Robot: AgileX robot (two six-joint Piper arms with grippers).
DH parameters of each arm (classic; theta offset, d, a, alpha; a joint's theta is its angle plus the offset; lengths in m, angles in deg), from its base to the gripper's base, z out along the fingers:
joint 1: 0 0.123 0 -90
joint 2: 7.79 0 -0.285 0
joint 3: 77.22 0 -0.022 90
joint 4: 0 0.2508 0 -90
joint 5: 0 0 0.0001 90
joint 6: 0 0.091 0 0
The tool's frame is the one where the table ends.
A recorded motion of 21 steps. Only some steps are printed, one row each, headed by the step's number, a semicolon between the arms.
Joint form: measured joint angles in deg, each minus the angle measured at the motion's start. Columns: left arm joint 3, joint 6, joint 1, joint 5, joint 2, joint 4; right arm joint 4, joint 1, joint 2, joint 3, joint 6, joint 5.
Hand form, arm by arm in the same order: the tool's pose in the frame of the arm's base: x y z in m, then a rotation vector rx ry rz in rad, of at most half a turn. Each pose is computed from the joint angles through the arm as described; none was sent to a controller.
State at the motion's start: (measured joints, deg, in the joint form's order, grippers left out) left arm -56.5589 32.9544 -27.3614 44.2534 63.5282 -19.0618; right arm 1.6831 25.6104 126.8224 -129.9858 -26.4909 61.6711
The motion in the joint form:
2: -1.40 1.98 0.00 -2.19 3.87 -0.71; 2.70 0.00 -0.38 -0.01 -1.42 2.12
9: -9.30 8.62 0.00 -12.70 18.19 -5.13; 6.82 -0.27 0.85 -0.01 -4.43 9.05
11: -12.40 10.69 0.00 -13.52 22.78 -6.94; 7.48 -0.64 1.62 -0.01 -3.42 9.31
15: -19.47 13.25 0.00 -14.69 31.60 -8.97; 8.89 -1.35 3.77 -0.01 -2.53 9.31
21: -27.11 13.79 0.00 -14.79 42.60 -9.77; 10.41 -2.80 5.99 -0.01 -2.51 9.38
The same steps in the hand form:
2: 0.2052 -0.1294 0.3385 1.0458 2.1055 -0.3319; 0.4440 0.2197 0.3116 -1.1264 2.2684 0.0844
9: 0.2716 -0.1626 0.3250 1.0264 2.0247 -0.3074; 0.4371 0.2210 0.2962 -1.2384 2.3614 0.1717
11: 0.2903 -0.1732 0.3174 1.0374 2.0251 -0.3165; 0.4398 0.2199 0.2895 -1.2153 2.3924 0.1927
15: 0.3272 -0.1931 0.3032 1.0501 2.0219 -0.3217; 0.4470 0.2188 0.2713 -1.1892 2.4435 0.2311
21: 0.3676 -0.2146 0.2680 1.0654 2.0742 -0.3337; 0.4563 0.2115 0.2524 -1.1630 2.4935 0.2651

